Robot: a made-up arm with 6 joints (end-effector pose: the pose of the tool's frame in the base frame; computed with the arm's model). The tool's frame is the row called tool.
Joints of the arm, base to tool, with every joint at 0 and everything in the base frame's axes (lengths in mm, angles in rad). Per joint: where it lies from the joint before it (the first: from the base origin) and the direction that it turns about. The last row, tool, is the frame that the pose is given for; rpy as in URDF.
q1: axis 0 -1 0 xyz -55.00 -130.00 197.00
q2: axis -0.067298 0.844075 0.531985 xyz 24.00 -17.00 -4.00
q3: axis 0 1 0 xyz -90.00 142.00 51.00
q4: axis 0 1 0 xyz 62.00 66.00 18.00
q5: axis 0 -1 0 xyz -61.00 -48.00 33.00
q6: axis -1 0 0 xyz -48.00 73.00 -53.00
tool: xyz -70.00 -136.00 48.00 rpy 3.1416 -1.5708 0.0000
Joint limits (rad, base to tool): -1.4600..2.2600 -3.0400..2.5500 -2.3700..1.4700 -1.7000..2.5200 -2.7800..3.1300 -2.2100..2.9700
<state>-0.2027 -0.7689 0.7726 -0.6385 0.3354 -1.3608</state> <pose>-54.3 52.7 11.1 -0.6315 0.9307 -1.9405</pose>
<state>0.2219 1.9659 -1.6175 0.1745 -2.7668 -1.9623</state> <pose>-37.9 -71.9 651.0 1.8450 -0.8200 -0.6472</pose>
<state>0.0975 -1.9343 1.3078 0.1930 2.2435 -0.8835</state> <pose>116.0 -126.5 259.3 1.5957 0.0967 -2.7024</pose>
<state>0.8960 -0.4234 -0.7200 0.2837 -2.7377 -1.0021</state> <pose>-350.3 6.6 189.0 -2.2594 1.4490 -0.5083</pose>
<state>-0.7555 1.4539 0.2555 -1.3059 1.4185 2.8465</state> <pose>-145.7 150.7 388.7 0.6628 1.0258 0.8452</pose>
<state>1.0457 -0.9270 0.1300 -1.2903 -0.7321 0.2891</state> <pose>16.8 45.9 98.8 -0.8265 -0.7519 2.4718</pose>
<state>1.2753 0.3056 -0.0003 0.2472 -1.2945 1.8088</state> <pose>-267.6 167.9 281.3 1.2168 1.7890 0.6602</pose>
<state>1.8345 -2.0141 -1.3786 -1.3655 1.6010 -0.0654</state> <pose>-76.2 23.9 116.5 0.2115 0.3704 -2.1539</pose>
